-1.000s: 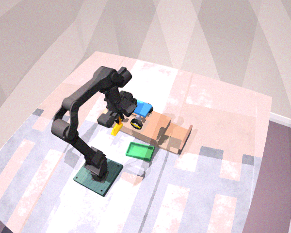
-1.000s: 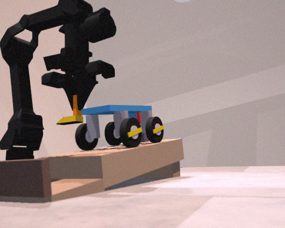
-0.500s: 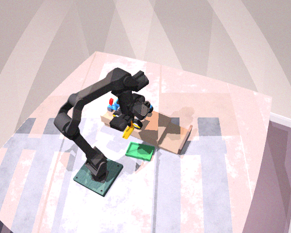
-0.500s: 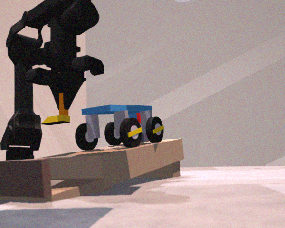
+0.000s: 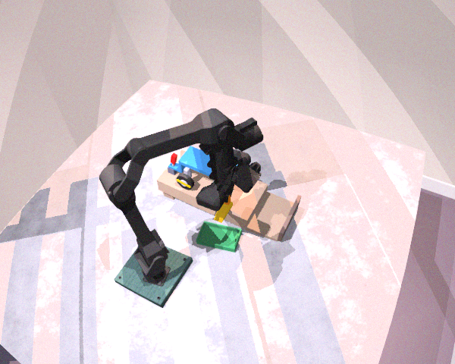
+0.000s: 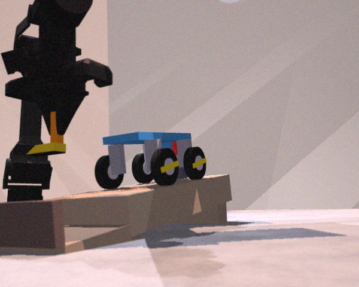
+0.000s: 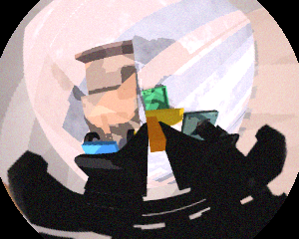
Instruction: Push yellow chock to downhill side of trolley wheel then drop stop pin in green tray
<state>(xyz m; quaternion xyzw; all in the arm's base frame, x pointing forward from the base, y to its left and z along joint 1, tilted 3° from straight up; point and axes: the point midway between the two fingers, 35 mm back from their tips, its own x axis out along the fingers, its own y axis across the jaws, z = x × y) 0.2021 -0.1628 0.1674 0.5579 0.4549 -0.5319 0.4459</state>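
The yellow chock is 2 cm behind my gripper tip and 1 cm below it. Also, from my gripper tip: red-headed stop pin 12 cm ahead, 21 cm to the left, 2 cm below; raised lip 7 cm ahead, 16 cm to the right, 12 cm below; blue-topped trolley 12 cm ahead, 10 cm to the left, 4 cm below.
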